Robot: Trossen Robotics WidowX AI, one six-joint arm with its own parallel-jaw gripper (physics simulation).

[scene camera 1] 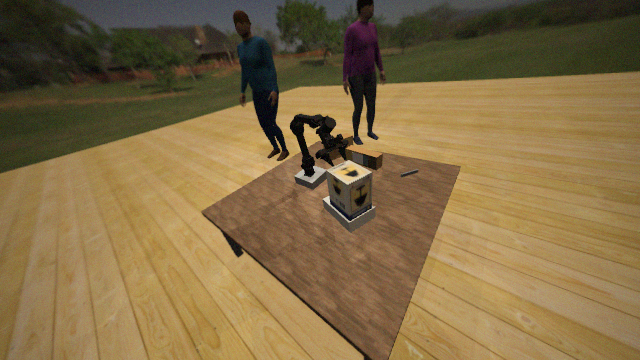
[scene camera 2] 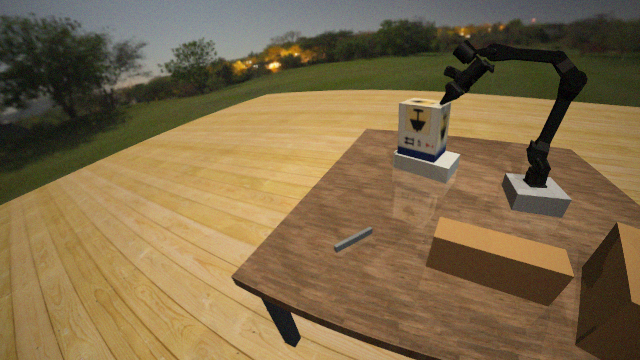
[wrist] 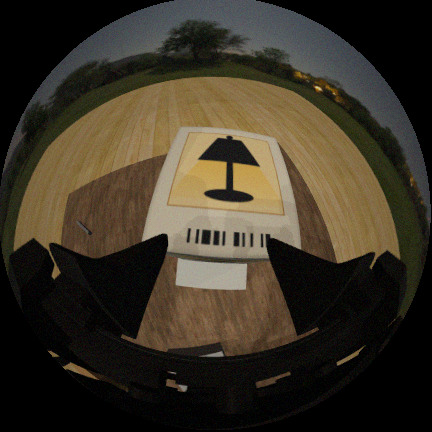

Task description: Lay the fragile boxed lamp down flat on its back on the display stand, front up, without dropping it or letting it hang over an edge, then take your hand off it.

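Pixels of known places: gripper, fingertip midpoint: (scene camera 1: 339, 163) (scene camera 2: 443, 102) (wrist: 218, 242); arm's base, link origin: (scene camera 1: 309, 173) (scene camera 2: 534, 183).
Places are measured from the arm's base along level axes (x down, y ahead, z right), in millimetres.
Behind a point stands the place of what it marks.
The boxed lamp (scene camera 1: 350, 190) @(z 321, x -191, y 462 mm) (scene camera 2: 422, 130) @(z 149, x -131, y 429 mm) (wrist: 225, 175) @(z 219, x -230, y 409 mm), a white carton with a blue band at its bottom, stands on the white display stand (scene camera 1: 362, 220) @(z 276, x 29, y 500 mm) (scene camera 2: 425, 167) @(z 119, x 20, y 405 mm) (wrist: 211, 274) @(z 167, x -3, y 309 mm). Its side pictures show the lamp upside down. Its upward face carries an orange lamp picture and a barcode. No overhang past the stand is plain in the scene views. My gripper (scene camera 1: 336, 159) @(z 182, x -240, y 349 mm) (scene camera 2: 442, 102) @(z 182, x -240, y 349 mm) (wrist: 218, 242) @(z 182, x -240, y 349 mm) is open and holds nothing. Its fingertips are at the box's top edge on the arm's side, overlapping the barcode end in the wrist view. Whether they touch the box is unclear.
On the brown table (scene camera 1: 320, 250) @(z 504, x 66, y 368 mm) (scene camera 2: 300, 265) @(z -416, x 66, y 767 mm) lie a grey bar (scene camera 1: 409, 173) @(z -291, x 54, y 642 mm) (scene camera 2: 353, 239) @(z -307, x 48, y 641 mm) (wrist: 84, 228) @(z -276, x 45, y 622 mm) and a long cardboard block (scene camera 1: 374, 160) @(z -292, x -14, y 396 mm) (scene camera 2: 500, 250) @(z -393, x -44, y 289 mm). Another cardboard piece (scene camera 2: 602, 285) @(z -453, x -21, y 78 mm) stands at the right in scene view 2. Two people (scene camera 1: 257, 65) (scene camera 1: 362, 55) stand beyond the table.
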